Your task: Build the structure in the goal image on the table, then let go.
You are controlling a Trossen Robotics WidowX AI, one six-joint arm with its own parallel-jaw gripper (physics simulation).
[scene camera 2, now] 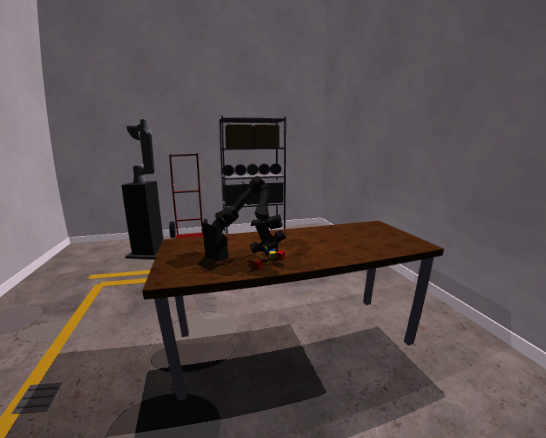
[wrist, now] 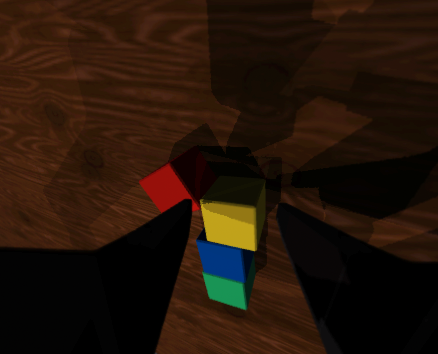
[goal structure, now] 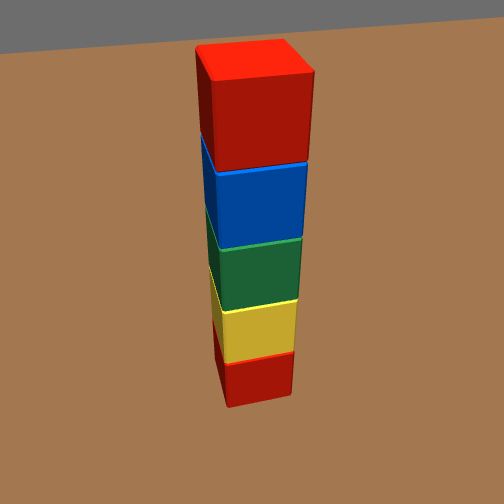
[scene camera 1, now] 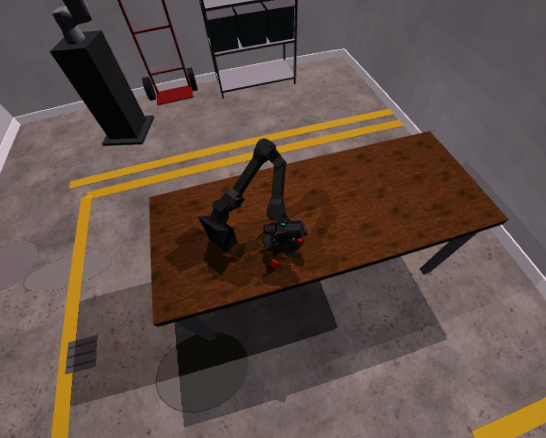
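Seen in the pictures: gripper, fingertip midpoint: (scene camera 2: 272, 253) (wrist: 234, 208); arm's base, link origin: (scene camera 2: 214, 230) (scene camera 1: 216, 222).
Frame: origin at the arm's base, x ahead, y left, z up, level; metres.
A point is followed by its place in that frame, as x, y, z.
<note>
My gripper (scene camera 1: 280, 245) (scene camera 2: 268, 244) @(0.311, -0.025, -0.119) (wrist: 234, 208) @(0.311, -0.025, -0.119) is partly open and empty, over the blocks, with a fingertip on each side of the yellow block in the wrist view. The yellow block (scene camera 2: 272, 255) @(0.309, -0.032, -0.126) (wrist: 230, 225) @(0.309, -0.015, -0.115), blue block (wrist: 222, 261) @(0.301, 0.018, -0.115) and green block (wrist: 226, 291) @(0.287, 0.048, -0.115) form a touching line; I cannot tell how they rest on one another. One red block (scene camera 1: 301, 240) @(0.360, -0.026, -0.117) (scene camera 2: 281, 255) @(0.357, -0.030, -0.126) (wrist: 167, 187) @(0.353, -0.017, -0.115) sits turned at an angle beside the yellow block. Another red block (scene camera 1: 274, 264) @(0.243, -0.140, -0.115) (scene camera 2: 257, 264) @(0.241, -0.155, -0.120) lies apart, nearer the table's front edge.
The wooden table (scene camera 1: 390, 190) @(0.825, 0.276, -0.148) (scene camera 2: 350, 245) @(0.778, 0.170, -0.148) carries the arm's dark base (scene camera 1: 220, 235) @(0.029, -0.067, 0.005) (scene camera 2: 215, 242) @(0.018, -0.066, -0.043), left of the blocks. Behind the table are a red hand truck (scene camera 1: 174, 95) (scene camera 2: 186, 191), a shelf rack (scene camera 2: 285, 165) and a black pedestal (scene camera 1: 100, 90) (scene camera 2: 141, 220) with another arm.
</note>
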